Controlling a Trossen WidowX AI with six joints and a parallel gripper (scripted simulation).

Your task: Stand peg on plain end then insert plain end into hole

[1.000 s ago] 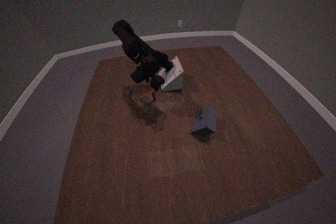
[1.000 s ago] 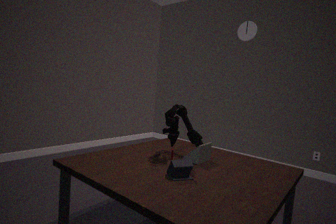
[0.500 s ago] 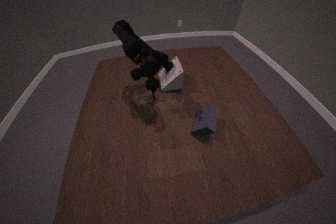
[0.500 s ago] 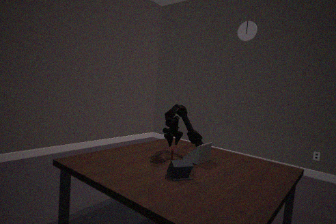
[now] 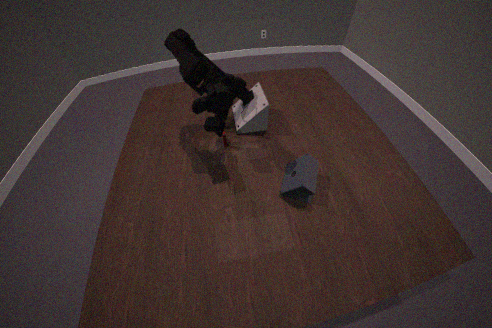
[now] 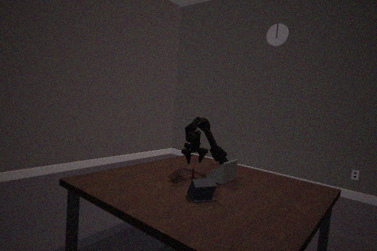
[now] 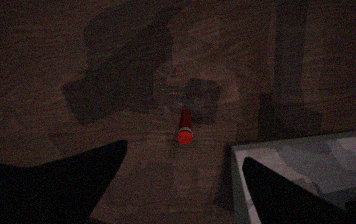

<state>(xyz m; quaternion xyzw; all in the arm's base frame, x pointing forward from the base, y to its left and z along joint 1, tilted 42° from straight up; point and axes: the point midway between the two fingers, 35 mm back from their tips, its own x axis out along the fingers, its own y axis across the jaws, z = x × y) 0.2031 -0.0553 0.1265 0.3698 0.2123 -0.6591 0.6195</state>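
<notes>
Now: the red peg 5 cm below my gripper tip. Round my gripper tip: grey sloped panel 25 cm to the left, 22 cm ahead, 6 cm below.
</notes>
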